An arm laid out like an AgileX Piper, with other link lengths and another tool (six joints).
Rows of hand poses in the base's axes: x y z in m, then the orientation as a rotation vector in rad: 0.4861, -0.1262, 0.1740, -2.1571, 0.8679, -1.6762; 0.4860, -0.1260, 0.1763, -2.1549, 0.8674, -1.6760; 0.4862, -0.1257, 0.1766, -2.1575, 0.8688, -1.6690; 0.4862, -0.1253, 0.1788, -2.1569, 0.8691, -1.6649; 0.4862, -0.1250, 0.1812, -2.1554, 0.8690, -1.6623; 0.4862, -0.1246, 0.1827, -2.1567, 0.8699, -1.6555; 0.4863, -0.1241, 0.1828, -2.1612, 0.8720, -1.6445; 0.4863, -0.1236, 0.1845, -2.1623, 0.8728, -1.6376; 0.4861, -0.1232, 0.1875, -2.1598, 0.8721, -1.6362; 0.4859, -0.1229, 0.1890, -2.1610, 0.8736, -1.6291
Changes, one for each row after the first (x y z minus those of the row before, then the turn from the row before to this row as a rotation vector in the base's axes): -0.0001, 0.0002, 0.0023, 0.0014, -0.0014, 0.0008; 0.0002, 0.0003, 0.0003, 0.0029, 0.0043, 0.0014; 0.0000, 0.0004, 0.0022, 0.0029, 0.0012, 0.0016; 0.0000, 0.0003, 0.0024, 0.0025, 0.0000, 0.0014; 0.0000, 0.0004, 0.0015, 0.0035, 0.0034, 0.0019; 0.0001, 0.0005, 0.0001, 0.0043, 0.0071, 0.0022; 0.0000, 0.0005, 0.0017, 0.0036, 0.0033, 0.0020; -0.0002, 0.0004, 0.0030, 0.0023, -0.0011, 0.0015; -0.0002, 0.0003, 0.0015, 0.0038, 0.0036, 0.0016
